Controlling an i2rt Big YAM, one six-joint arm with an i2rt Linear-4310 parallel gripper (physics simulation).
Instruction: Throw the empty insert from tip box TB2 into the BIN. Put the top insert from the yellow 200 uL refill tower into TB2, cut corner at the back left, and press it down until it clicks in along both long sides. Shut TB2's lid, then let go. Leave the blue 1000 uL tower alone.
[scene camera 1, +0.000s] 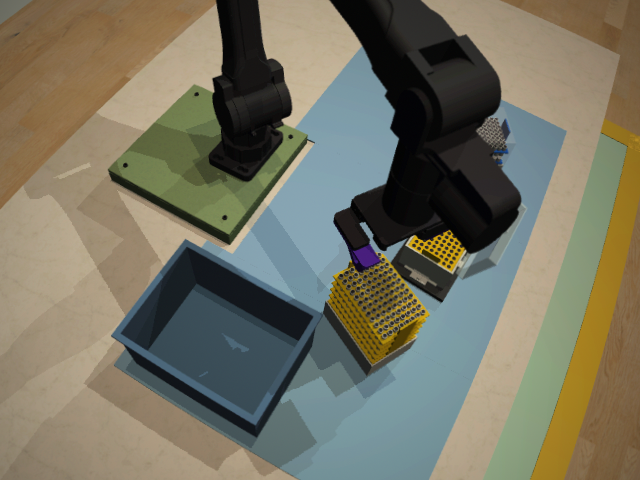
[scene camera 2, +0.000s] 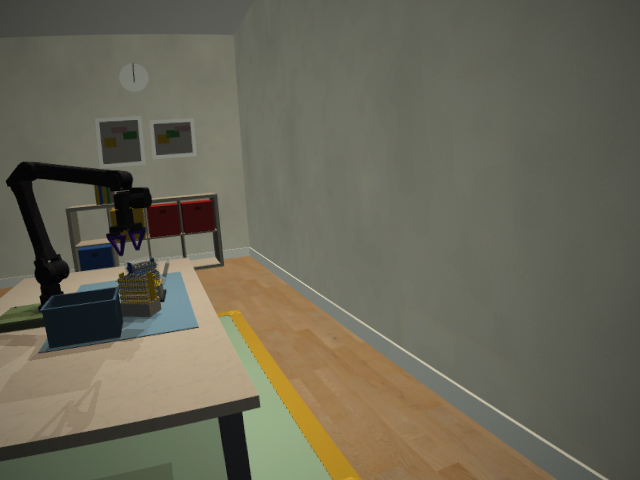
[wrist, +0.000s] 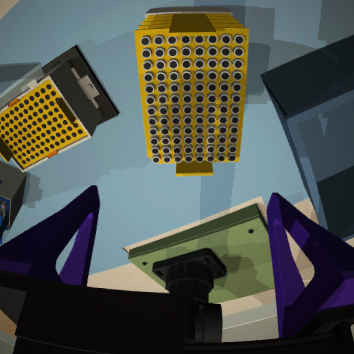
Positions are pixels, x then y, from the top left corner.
Labels:
My gripper shows in scene camera 1 (391, 251), in scene camera 2 and in the wrist view. One and the same spot on my gripper: (wrist: 48, 305) is (scene camera 2: 141, 227).

